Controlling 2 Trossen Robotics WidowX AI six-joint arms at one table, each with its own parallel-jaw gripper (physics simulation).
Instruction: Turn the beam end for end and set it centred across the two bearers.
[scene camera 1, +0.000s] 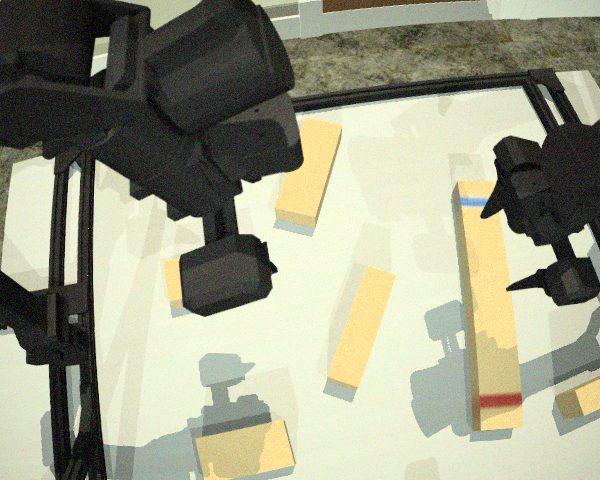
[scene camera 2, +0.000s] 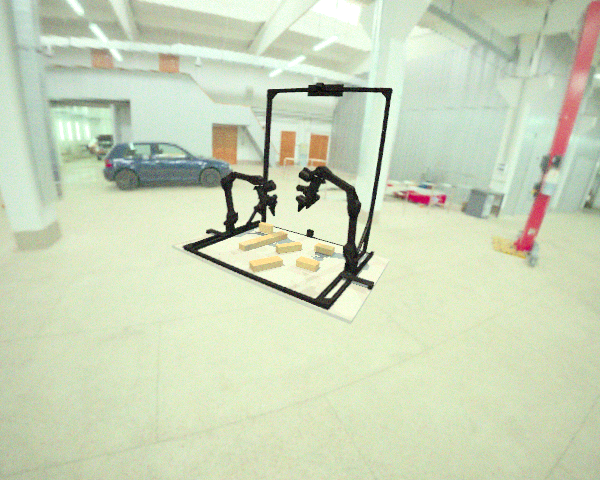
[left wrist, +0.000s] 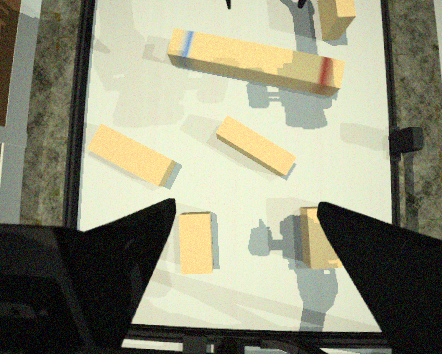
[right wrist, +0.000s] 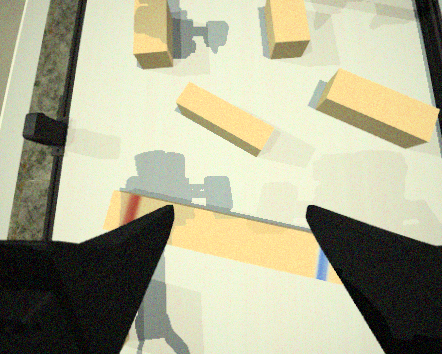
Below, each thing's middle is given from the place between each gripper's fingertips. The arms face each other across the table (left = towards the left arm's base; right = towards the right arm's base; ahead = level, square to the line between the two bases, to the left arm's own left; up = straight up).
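Labels:
The beam (scene camera 1: 496, 398) has my right hand 170 mm above it, and that hand is also 50 mm to the left of it and 10 mm past it. Going by its middle, the beam is nearer to my right hand than to my left gripper.
My left gripper, meanwhile, is 30 cm to the left of the beam and 28 cm above it, and it's 4 cm past it as well.

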